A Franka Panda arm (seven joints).
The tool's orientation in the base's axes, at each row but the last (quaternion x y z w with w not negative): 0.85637 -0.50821 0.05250 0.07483; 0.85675 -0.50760 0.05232 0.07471; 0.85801 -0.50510 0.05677 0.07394; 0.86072 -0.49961 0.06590 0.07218; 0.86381 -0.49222 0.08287 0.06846; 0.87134 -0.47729 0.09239 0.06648; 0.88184 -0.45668 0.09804 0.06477; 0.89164 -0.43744 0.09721 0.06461; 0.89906 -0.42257 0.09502 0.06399; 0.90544 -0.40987 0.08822 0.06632
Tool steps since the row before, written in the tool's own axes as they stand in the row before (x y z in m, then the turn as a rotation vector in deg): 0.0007 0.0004 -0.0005 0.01 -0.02 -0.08; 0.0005 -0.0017 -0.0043 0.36 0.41 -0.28; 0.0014 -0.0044 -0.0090 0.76 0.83 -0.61; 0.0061 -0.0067 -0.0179 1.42 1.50 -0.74; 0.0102 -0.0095 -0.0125 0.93 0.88 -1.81; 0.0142 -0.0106 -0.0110 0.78 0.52 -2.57; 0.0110 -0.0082 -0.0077 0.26 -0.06 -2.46; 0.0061 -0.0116 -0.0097 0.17 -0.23 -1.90; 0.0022 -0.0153 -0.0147 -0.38 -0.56 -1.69; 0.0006 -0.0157 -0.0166 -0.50 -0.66 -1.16
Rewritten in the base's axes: 0.0000 -0.0007 0.0006 0.02 0.02 0.08; 0.0017 0.0012 0.0042 -0.19 -0.45 0.37; 0.0043 0.0026 0.0088 -0.37 -0.94 0.79; 0.0081 0.0015 0.0183 -0.64 -1.80 1.08; 0.0124 -0.0013 0.0140 -0.43 -0.86 2.00; 0.0154 -0.0037 0.0136 -0.28 -0.39 2.69; 0.0120 -0.0024 0.0098 -0.08 0.33 2.45; 0.0117 0.0043 0.0105 0.06 0.39 1.88; 0.0115 0.0109 0.0143 0.00 0.97 1.54; 0.0105 0.0130 0.0156 0.05 1.02 0.99
